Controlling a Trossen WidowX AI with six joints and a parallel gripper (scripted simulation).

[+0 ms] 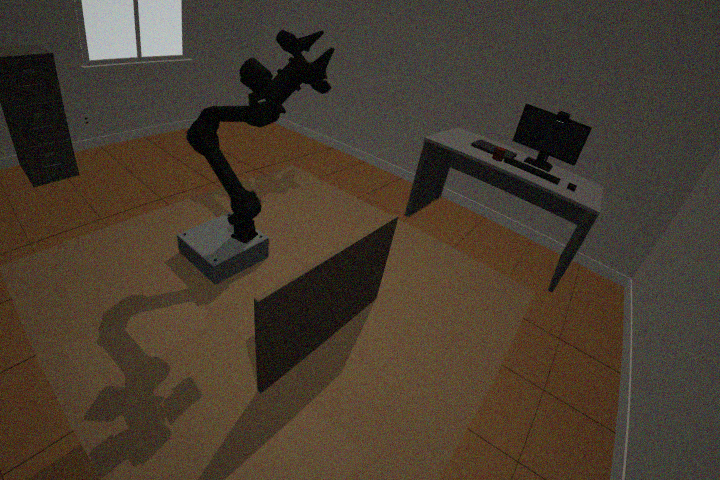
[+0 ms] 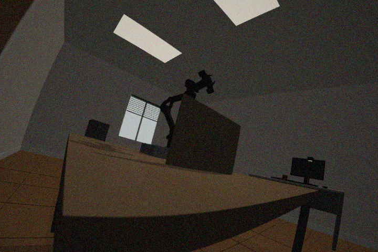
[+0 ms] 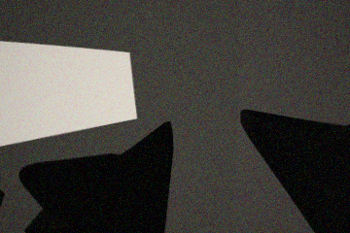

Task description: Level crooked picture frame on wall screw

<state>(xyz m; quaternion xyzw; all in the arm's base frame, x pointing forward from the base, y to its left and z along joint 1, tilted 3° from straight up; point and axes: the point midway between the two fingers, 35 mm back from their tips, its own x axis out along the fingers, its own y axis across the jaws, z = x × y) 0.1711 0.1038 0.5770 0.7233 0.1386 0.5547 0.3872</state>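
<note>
Now: gripper tip 22 cm short of the picture frame, 24 cm to the left of it and 53 cm above it. Round my gripper tip: wall panel (23 cm ahead, 25 cm to the right, 54 cm below).
</note>
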